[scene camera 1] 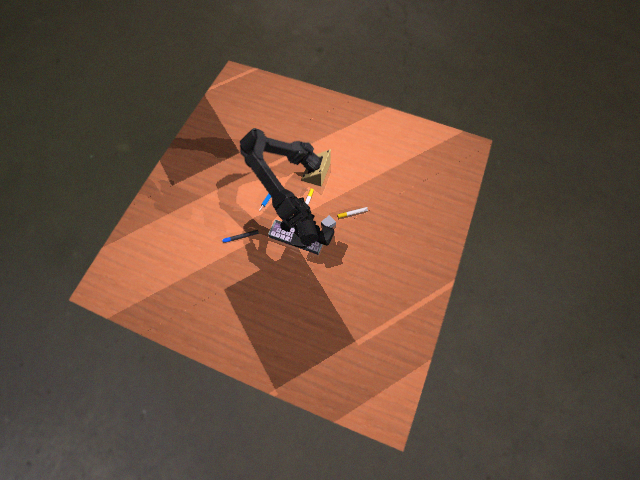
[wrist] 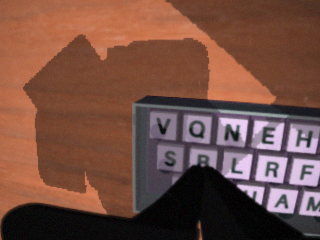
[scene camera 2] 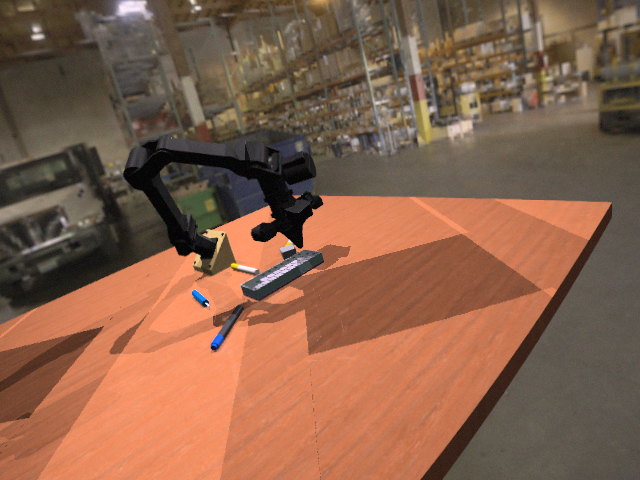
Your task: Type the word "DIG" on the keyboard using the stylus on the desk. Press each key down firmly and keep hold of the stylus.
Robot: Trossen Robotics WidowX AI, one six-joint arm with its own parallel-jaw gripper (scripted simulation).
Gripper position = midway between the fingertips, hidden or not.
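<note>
My gripper (scene camera 2: 301,247) shut, holding nothing. Gripper (wrist: 200,175) visible here too.
</note>
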